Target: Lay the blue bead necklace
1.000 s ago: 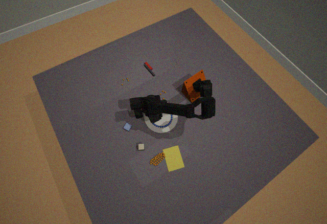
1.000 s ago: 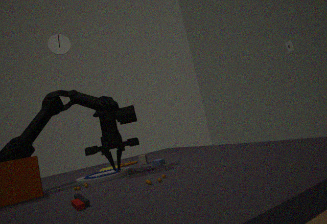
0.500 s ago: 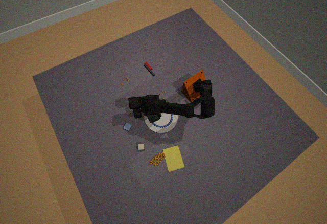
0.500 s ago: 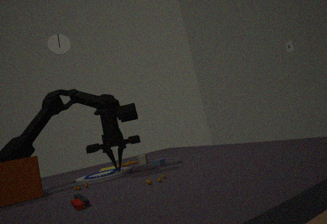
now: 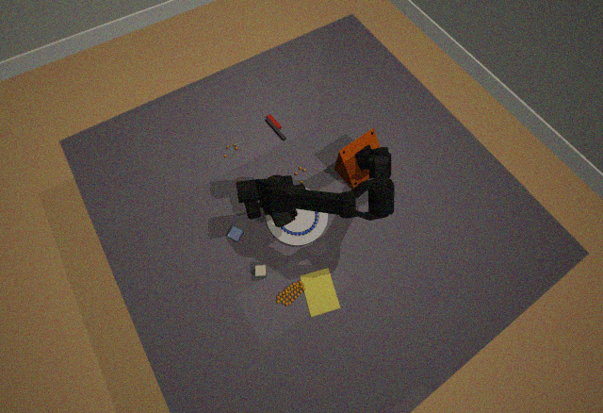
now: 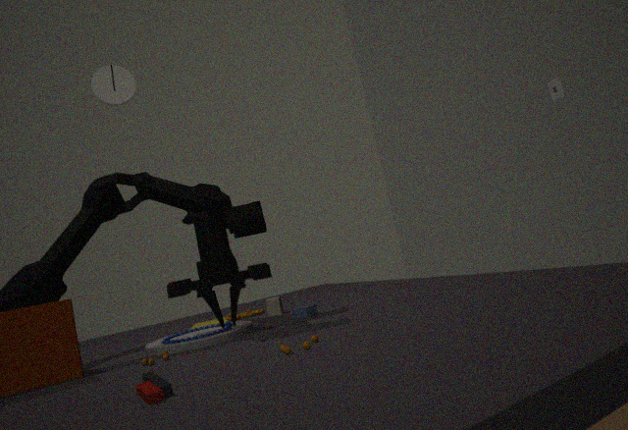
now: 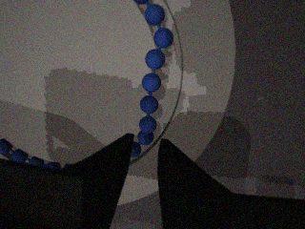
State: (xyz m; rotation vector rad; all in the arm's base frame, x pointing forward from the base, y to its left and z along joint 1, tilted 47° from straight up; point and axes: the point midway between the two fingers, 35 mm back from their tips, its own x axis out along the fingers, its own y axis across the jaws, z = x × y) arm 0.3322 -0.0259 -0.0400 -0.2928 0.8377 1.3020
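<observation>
Now: gripper tip 5 cm to the right of the round white bead board, 4 cm past it and 1 cm above it. Also, from my gripper tip: cream cube (16 cm ahead, 12 cm to the left); yellow sheet (28 cm to the left, 5 cm ahead, 2 cm below); light blue cube (15 cm ahead, 2 cm to the right, 1 cm below).
</observation>
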